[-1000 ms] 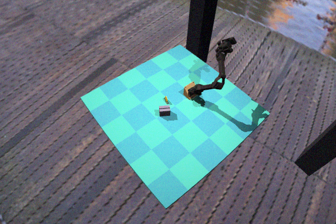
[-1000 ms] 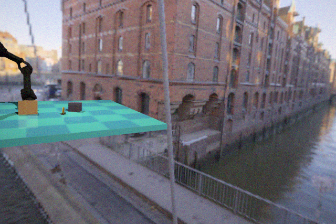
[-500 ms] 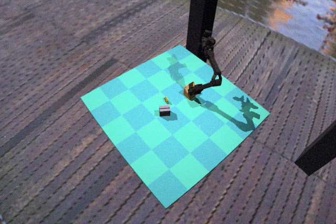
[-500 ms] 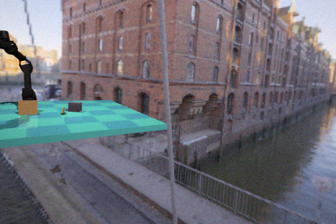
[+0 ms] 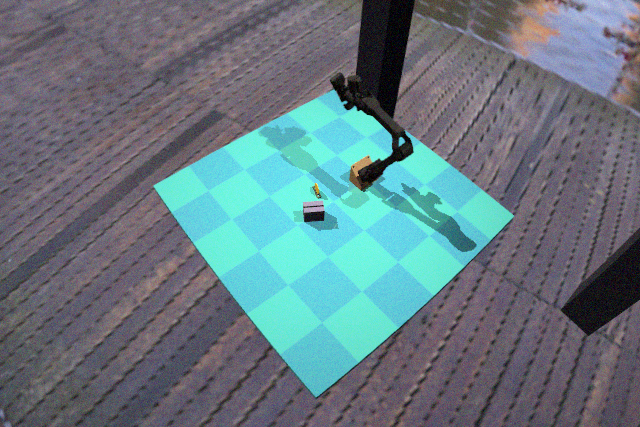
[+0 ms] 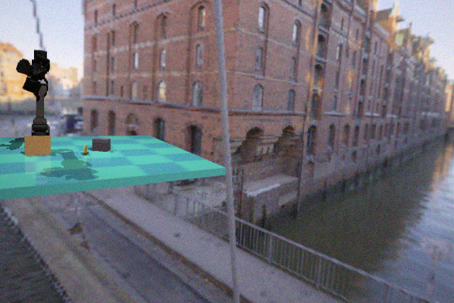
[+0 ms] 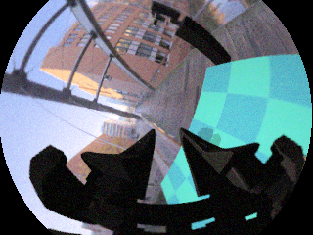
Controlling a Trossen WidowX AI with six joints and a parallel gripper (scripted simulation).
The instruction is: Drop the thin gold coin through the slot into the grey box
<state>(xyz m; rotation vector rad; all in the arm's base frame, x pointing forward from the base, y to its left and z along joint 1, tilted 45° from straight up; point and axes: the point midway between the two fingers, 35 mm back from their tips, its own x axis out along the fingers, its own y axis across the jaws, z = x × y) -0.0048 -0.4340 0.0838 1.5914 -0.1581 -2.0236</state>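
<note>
My gripper tip is now 240 mm short of the gold coin, 190 mm to the right of it and 380 mm above it.
</note>
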